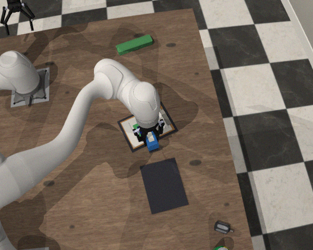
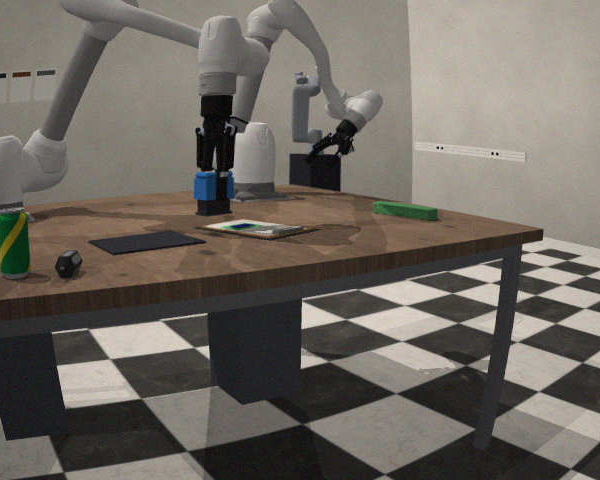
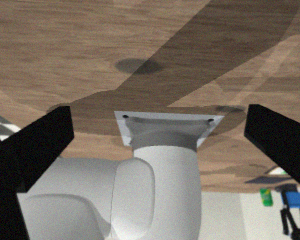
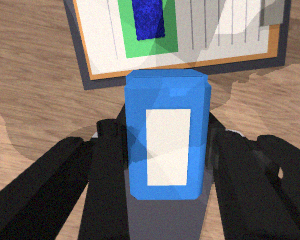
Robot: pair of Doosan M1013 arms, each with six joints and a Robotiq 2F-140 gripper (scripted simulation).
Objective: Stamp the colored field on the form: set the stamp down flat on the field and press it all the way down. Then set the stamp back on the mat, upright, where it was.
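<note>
Right now the blue stamp is 2 cm below my right hand. From my right hand the other things lie so: dark mat (19 cm to the right, 11 cm below, 3 cm ahead).
</note>
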